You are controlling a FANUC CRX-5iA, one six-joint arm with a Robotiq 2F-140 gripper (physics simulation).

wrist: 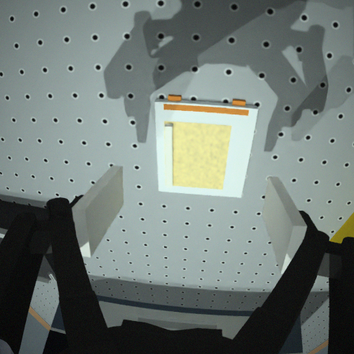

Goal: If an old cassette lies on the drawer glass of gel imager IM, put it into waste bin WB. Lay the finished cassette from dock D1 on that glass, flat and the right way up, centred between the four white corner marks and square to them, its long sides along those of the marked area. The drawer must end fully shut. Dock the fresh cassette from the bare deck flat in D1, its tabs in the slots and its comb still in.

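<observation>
A white cassette (250, 150) lies flat on the perforated deck (60, 117) in the wrist view. It has a yellow gel window, an orange stripe and two orange tabs along its far edge, and a pale strip, which looks like the comb, down the left of the window. My gripper (193, 190) is open, with nothing between its pads. It is above the deck on the near side of the cassette, one pad to the left and one to the right, both apart from it. The imager's drawer glass, dock D1 and waste bin WB cannot be made out.
A yellow surface (346, 231) shows at the right edge. A dark grey block (22, 212) is at the left edge, partly behind the finger linkage. A grey and dark blue body (175, 312) crosses the bottom, partly hidden by the gripper. The arm's shadow falls across the deck.
</observation>
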